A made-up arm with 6 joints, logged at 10 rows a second.
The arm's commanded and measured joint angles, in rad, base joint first. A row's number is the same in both.
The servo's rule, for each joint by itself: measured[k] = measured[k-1] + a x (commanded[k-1-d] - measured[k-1]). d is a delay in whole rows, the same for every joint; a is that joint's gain. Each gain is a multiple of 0.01, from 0.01 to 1. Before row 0 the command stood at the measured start. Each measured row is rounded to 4 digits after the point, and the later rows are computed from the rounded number. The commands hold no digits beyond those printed.
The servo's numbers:
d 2
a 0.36 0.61 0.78 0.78 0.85 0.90
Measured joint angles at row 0: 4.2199, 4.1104, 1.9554, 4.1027, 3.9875, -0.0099
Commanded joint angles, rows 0 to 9: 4.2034, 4.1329, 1.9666, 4.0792, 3.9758, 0.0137; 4.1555, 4.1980, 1.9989, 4.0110, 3.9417, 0.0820; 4.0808, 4.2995, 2.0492, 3.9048, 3.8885, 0.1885; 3.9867, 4.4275, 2.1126, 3.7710, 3.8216, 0.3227; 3.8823, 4.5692, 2.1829, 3.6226, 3.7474, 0.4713; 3.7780, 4.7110, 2.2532, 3.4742, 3.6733, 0.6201; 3.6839, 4.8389, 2.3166, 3.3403, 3.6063, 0.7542; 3.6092, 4.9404, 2.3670, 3.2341, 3.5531, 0.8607; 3.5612, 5.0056, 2.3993, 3.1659, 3.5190, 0.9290; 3.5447, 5.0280, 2.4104, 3.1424, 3.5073, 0.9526
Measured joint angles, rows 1 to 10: 4.2199, 4.1104, 1.9554, 4.1027, 3.9875, -0.0099; 4.2199, 4.1104, 1.9554, 4.1027, 3.9875, -0.0099; 4.2140, 4.1241, 1.9641, 4.0844, 3.9776, 0.0113; 4.1929, 4.1692, 1.9912, 4.0271, 3.9471, 0.0749; 4.1525, 4.2487, 2.0364, 3.9317, 3.8973, 0.1771; 4.0928, 4.3578, 2.0958, 3.8064, 3.8330, 0.3081; 4.0170, 4.4868, 2.1637, 3.6630, 3.7602, 0.4550; 3.9310, 4.6236, 2.2335, 3.5157, 3.6863, 0.6036; 3.8420, 4.7549, 2.2983, 3.3789, 3.6183, 0.7391; 3.7582, 4.8681, 2.3519, 3.2660, 3.5629, 0.8485
